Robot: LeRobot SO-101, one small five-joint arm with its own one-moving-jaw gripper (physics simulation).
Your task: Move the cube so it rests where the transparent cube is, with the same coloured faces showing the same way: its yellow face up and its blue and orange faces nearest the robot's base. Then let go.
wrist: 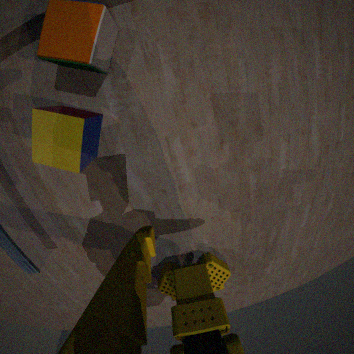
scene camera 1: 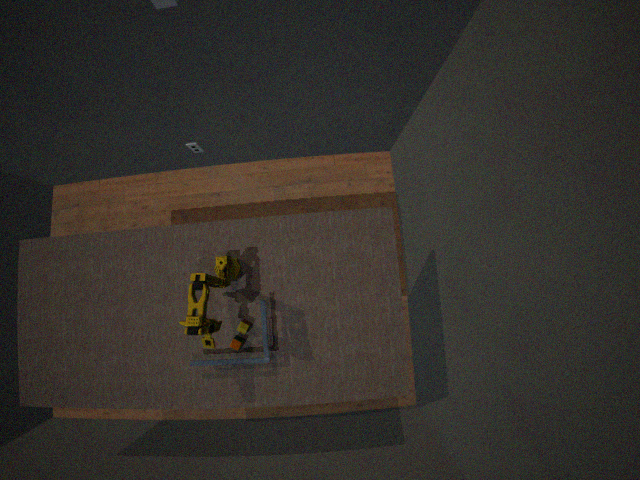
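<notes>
Visible here: a bar (scene camera 1: 258,357), together with a transparent cube (wrist: 65,137).
</notes>
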